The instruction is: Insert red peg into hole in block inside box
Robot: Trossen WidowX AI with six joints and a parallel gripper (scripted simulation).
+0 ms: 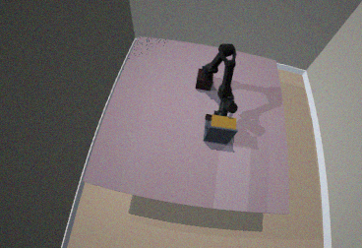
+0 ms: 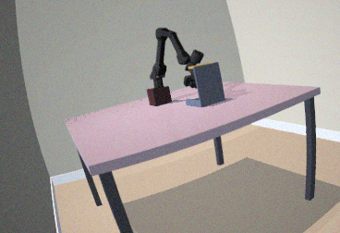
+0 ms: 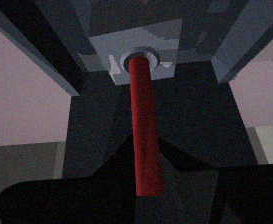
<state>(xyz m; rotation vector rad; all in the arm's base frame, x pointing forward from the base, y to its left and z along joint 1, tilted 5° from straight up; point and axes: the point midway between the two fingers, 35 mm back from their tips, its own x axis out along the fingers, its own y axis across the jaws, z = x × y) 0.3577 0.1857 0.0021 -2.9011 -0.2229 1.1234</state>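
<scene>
The yellow roof is 20 mm behind my gripper tip, 10 mm to the left of it and 120 mm above it. Also, from my gripper tip: red peg 30 mm behind, 10 mm below.
</scene>
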